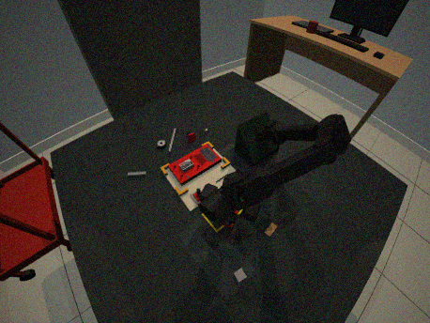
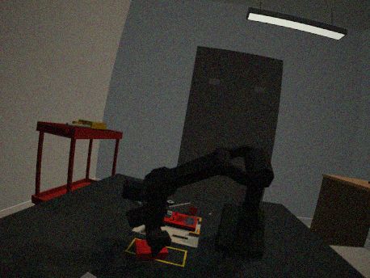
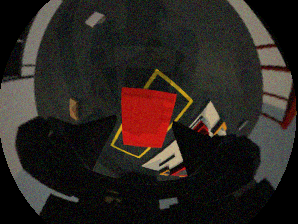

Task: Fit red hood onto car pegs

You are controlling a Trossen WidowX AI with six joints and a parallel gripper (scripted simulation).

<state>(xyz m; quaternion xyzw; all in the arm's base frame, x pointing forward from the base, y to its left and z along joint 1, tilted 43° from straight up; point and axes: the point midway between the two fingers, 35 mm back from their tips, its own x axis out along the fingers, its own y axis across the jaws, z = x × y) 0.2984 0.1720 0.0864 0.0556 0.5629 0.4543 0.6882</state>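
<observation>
Now: gripper tip 3 cm short of the grey engine block, 24 cm to the left of it and 1 cm below it. Round my gripper tip: tan block: 9 cm behind, 13 cm to the left, 1 cm below; then red hood: right at my gripper tip; then grey bar: 23 cm ahead, 33 cm to the right, 1 cm below.
</observation>
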